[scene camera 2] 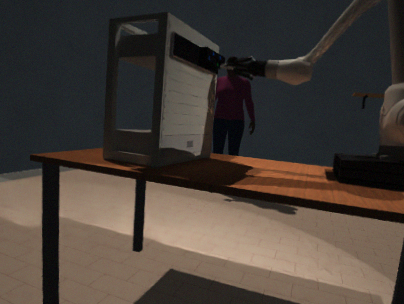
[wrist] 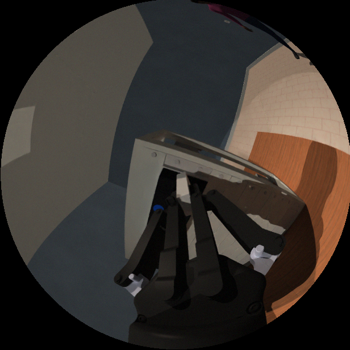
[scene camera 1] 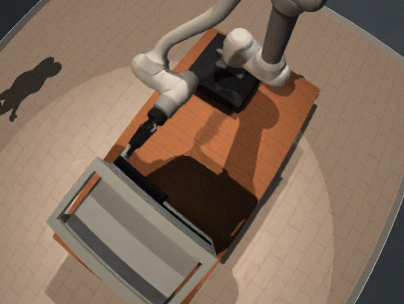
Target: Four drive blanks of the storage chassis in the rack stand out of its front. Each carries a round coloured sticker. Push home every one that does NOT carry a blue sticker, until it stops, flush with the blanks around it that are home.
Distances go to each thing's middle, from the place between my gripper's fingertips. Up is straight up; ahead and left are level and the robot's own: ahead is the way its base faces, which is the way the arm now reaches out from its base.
Scene:
The grey rack (scene camera 1: pixel 123 230) is 20 cm to the left of my hand, 19 cm below it and 18 cm ahead of it.

